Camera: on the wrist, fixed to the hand. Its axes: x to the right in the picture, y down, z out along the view.
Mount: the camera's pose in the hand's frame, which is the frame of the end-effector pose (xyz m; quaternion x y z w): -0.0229 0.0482 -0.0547 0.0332 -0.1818 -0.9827 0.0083
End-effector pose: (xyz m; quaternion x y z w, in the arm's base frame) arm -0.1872 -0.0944 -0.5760 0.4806 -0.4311 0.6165 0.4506
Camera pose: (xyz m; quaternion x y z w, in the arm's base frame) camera -0.2421 -0.0556 -0.6123 0.5547 0.4073 -0.5108 0.5153
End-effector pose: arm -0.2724 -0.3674 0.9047 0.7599 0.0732 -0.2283 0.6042
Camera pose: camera -0.2599 -0.3241 0.9664 0.0871 -0.6300 0.7363 0.2313
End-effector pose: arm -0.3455 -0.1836 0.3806 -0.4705 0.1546 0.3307 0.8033
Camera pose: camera -0.3915 -0.2231 0.3340 -0.0690 -0.5962 -0.7063 0.3754
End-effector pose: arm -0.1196 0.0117 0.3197 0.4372 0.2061 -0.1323 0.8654
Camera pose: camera -0.1332 0.0853 0.3352 0.1942 -0.2696 0.9379 0.0999
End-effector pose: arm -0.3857 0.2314 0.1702 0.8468 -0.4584 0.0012 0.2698
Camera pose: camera -0.4230 0.2533 0.2332 -0.4667 -0.7794 0.4039 0.1080
